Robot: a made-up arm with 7 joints. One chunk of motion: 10 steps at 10 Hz.
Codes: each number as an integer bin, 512 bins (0 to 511) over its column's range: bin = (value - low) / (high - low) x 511, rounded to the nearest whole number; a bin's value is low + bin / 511 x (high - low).
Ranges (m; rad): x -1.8..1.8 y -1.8..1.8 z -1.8..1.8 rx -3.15..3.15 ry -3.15..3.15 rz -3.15..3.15
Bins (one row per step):
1: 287 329 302 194 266 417
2: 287 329 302 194 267 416
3: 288 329 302 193 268 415
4: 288 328 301 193 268 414
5: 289 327 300 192 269 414
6: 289 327 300 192 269 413
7: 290 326 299 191 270 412
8: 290 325 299 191 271 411
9: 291 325 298 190 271 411
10: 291 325 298 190 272 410
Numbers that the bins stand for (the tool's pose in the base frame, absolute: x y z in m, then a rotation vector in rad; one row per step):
1: 0.2219 0.5178 0.3276 -0.7582 0.1295 1.9911
2: 0.2219 0.5178 0.3276 -0.7582 0.1418 1.9788
3: 0.2290 0.5178 0.3276 -0.7705 0.1541 1.9664
4: 0.2290 0.5108 0.3205 -0.7705 0.1541 1.9541
5: 0.2360 0.5037 0.3135 -0.7829 0.1664 1.9541
6: 0.2360 0.5037 0.3135 -0.7829 0.1664 1.9418
7: 0.2431 0.4967 0.3065 -0.7952 0.1788 1.9295
8: 0.2431 0.4896 0.3065 -0.7952 0.1911 1.9171
9: 0.2501 0.4896 0.2994 -0.8075 0.1911 1.9171
10: 0.2501 0.4896 0.2994 -0.8075 0.2034 1.9048

